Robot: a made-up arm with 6 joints.
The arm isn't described. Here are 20 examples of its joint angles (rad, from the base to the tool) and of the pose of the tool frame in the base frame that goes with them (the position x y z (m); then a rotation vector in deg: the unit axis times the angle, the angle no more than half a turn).
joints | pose
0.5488 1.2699 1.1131 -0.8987 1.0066 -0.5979 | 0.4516 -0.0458 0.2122 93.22 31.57 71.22
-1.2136 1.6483 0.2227 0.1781 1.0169 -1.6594 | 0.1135 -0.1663 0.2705 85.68 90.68 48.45
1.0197 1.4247 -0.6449 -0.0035 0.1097 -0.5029 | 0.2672 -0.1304 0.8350 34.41 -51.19 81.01
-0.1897 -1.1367 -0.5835 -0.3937 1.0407 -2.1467 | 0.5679 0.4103 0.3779 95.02 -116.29 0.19
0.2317 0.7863 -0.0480 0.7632 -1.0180 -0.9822 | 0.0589 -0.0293 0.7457 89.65 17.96 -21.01
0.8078 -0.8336 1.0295 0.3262 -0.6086 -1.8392 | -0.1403 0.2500 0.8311 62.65 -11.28 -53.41
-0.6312 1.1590 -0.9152 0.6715 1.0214 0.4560 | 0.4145 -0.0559 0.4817 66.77 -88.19 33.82
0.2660 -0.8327 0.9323 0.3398 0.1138 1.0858 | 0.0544 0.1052 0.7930 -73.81 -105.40 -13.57
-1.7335 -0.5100 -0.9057 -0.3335 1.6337 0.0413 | 0.1079 0.4533 0.1589 -112.46 -80.81 -97.38
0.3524 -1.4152 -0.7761 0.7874 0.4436 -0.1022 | 0.2037 0.3285 0.8425 -78.13 -4.90 71.99
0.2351 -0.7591 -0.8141 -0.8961 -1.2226 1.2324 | 0.3166 0.3467 0.5454 -94.10 -48.65 13.12
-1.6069 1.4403 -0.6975 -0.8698 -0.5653 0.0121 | 0.3592 0.0011 0.3148 68.71 110.77 -17.38
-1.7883 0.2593 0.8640 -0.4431 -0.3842 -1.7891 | 0.2367 -0.2877 0.4303 -21.54 -98.42 76.54
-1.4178 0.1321 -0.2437 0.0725 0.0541 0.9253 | 0.3014 0.0314 0.4679 18.48 22.99 -0.87
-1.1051 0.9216 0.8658 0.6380 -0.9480 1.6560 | 0.1545 0.0724 0.5544 -103.62 -11.21 -55.82
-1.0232 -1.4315 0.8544 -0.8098 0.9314 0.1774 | 0.6233 0.1505 0.7880 -46.95 68.28 14.82
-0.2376 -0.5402 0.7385 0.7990 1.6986 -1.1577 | 0.2582 0.2810 0.9942 -96.86 57.21 19.87
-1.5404 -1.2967 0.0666 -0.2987 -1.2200 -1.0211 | 0.3033 0.4499 0.3529 -92.78 69.66 -54.88
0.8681 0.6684 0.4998 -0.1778 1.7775 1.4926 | 0.4974 -0.0918 0.7409 83.28 -121.64 71.61
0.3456 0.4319 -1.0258 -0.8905 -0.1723 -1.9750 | 0.4833 0.4716 0.9183 -62.04 118.19 18.00
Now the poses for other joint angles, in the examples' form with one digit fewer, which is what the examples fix.
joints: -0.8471 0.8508 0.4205 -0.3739 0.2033 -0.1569
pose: 0.257 -0.190 0.463 54.2 79.1 -24.2
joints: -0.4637 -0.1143 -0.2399 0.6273 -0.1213 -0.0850
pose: 0.246 0.054 0.795 1.8 -3.8 8.4
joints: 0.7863 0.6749 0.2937 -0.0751 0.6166 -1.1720
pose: 0.298 -0.219 0.888 7.5 19.9 44.0
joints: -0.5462 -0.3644 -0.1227 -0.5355 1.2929 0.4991
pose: 0.617 0.010 0.486 37.1 43.2 62.9
